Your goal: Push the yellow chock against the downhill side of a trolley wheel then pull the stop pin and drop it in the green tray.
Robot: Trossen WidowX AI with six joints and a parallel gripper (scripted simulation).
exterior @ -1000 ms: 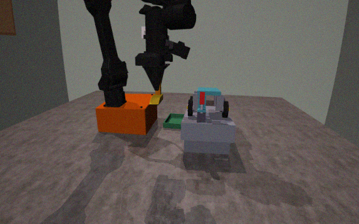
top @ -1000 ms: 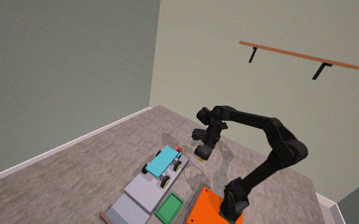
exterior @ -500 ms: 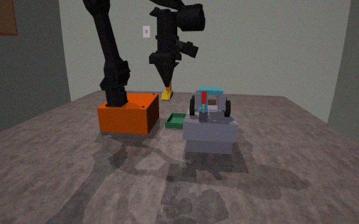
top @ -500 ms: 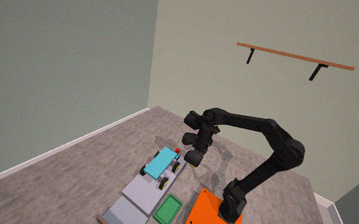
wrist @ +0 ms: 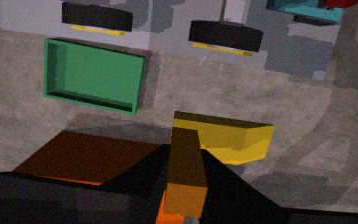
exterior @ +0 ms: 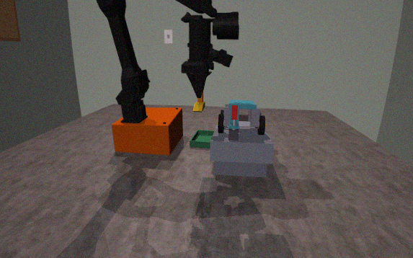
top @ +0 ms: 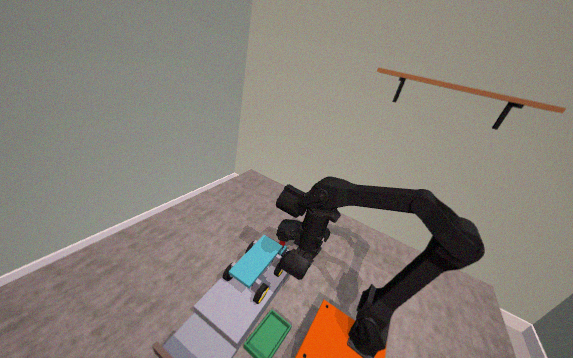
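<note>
My gripper tip is now 10 cm short of the red-headed stop pin, 7 cm to the left of it and 4 cm above it. Round my gripper tip: grey ramp (13 cm below, 12 cm ahead, 4 cm to the left); trolley (12 cm ahead, 6 cm below, 3 cm to the left); yellow chock (2 cm to the right, 1 cm below).
</note>
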